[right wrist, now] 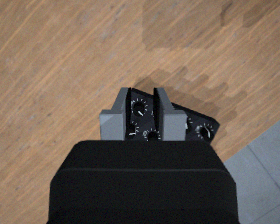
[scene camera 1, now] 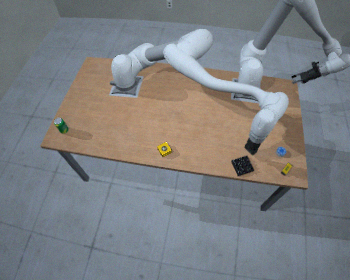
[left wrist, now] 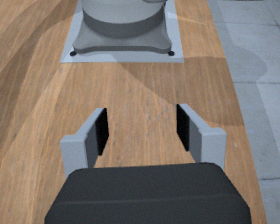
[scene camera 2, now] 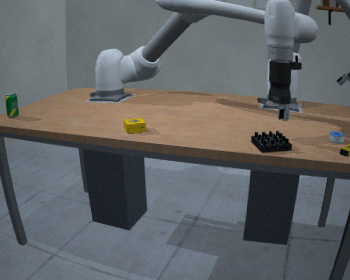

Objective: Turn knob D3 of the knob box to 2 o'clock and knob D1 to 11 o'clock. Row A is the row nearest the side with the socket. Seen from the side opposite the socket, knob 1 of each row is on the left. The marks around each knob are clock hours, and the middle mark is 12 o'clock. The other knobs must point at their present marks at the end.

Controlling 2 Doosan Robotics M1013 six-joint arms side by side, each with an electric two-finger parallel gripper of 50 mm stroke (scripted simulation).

Labels:
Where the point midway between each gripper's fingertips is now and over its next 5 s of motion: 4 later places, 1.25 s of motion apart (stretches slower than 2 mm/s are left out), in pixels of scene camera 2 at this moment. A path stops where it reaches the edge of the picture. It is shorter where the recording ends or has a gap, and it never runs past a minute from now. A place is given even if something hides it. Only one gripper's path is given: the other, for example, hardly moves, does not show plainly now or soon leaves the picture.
The right gripper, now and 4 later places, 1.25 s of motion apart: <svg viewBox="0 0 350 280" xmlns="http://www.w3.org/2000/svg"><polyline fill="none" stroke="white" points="283,119 280,117 278,122 277,130 278,122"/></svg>

